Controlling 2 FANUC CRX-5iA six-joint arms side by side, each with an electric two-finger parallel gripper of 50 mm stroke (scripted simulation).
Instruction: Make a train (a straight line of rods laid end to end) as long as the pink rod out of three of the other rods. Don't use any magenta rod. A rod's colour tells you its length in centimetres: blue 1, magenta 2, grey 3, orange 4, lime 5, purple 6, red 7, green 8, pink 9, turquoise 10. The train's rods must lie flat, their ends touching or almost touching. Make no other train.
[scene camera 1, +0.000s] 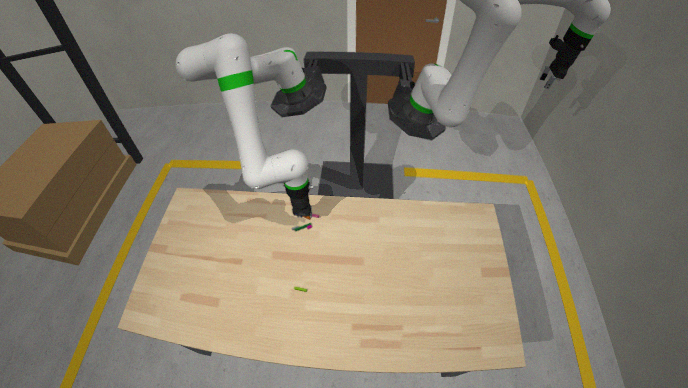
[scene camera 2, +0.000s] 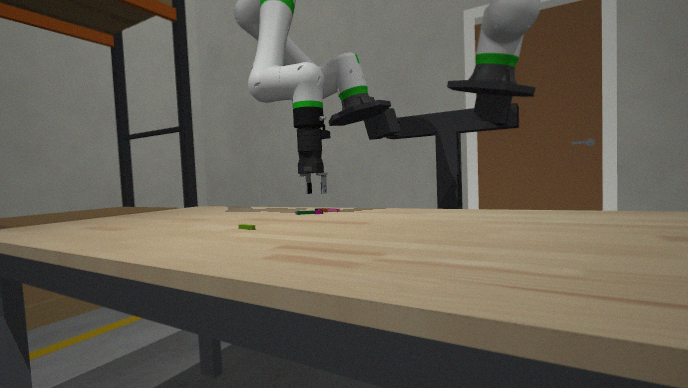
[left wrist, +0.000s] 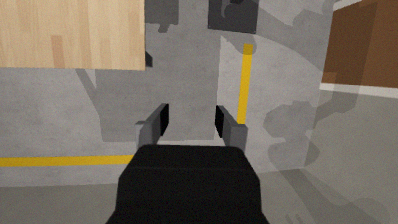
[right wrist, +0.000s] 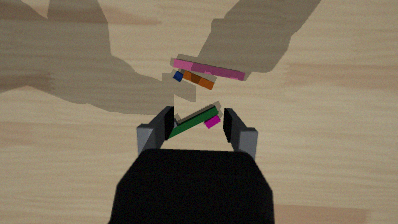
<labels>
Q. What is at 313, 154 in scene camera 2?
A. The right gripper.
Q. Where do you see the left gripper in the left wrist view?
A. At 192, 114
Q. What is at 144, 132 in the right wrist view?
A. The right gripper.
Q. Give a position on a dark arm stand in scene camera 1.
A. At 362, 93
</labels>
